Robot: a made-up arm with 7 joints.
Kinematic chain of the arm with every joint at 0, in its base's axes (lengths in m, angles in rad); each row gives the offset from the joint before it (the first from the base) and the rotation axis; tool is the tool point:
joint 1: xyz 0 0 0.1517 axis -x
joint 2: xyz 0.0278 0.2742 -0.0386 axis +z
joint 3: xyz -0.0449 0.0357 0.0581 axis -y
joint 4: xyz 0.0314 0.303 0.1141 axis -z
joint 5: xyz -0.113 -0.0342 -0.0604 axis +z
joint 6: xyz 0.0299 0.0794 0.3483 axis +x
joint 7: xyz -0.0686 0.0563 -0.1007 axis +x
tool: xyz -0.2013 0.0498 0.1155
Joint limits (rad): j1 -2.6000..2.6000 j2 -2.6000..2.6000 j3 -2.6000..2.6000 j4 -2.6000..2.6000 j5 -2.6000..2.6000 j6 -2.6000..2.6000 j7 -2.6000..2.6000
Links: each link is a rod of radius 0.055 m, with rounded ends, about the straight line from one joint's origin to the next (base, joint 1, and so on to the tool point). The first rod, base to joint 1, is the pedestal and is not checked.
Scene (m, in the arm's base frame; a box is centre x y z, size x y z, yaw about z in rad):
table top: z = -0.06
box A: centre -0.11 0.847 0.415 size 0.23 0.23 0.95 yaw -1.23
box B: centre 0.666 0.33 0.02 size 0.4 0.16 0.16 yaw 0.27
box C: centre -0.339 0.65 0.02 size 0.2 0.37 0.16 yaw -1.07
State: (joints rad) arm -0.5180 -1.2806 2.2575 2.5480 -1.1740 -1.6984 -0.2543
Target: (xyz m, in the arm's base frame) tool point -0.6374 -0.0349 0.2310
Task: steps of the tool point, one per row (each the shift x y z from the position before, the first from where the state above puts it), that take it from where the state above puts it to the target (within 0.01 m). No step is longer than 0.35 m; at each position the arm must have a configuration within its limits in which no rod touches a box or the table.
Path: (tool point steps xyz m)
1: -0.1126 -0.1323 0.2440
2: -0.1281 -0.2225 0.1646
3: -0.1398 -0.2646 0.0535
4: -0.1478 0.0631 -0.1035
5: -0.1256 0.0346 -0.1372
6: -0.0960 -0.0033 -0.1693
7: -0.0492 -0.0474 -0.1948
8: 0.0187 -0.0879 -0.2032

